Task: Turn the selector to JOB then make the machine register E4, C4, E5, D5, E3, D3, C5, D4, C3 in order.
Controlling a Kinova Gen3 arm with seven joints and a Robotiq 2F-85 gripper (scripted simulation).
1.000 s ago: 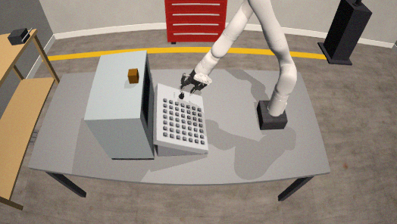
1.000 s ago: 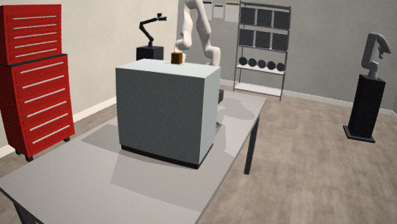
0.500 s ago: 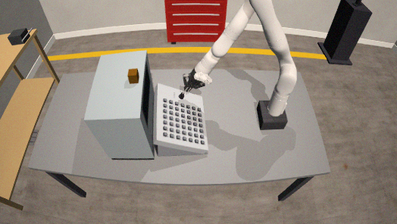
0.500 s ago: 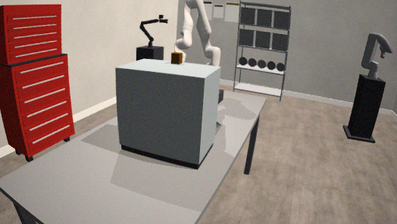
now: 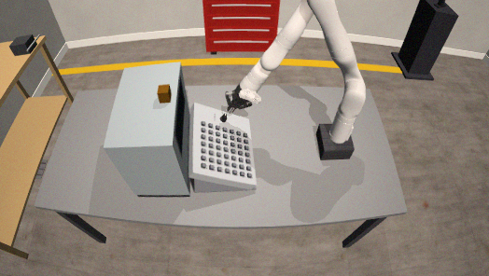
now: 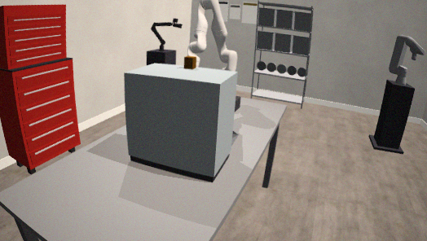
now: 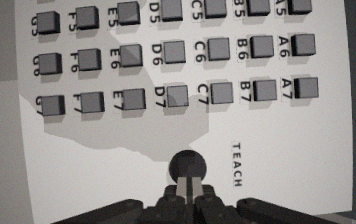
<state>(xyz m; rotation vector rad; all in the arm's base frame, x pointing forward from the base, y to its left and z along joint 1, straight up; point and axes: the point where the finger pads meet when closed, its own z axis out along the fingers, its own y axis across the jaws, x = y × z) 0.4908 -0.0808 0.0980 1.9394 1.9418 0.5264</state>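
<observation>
Now: the key D4 20 mm ahead of my hand, 160 mm to the left of it and 60 mm below it. The rest, counted from my hand: key C4 (50 mm ahead, 160 mm to the left, 50 mm below); then black selector knob (30 mm ahead, 60 mm below); then keypad (50 mm ahead, 120 mm to the left, 100 mm below).
</observation>
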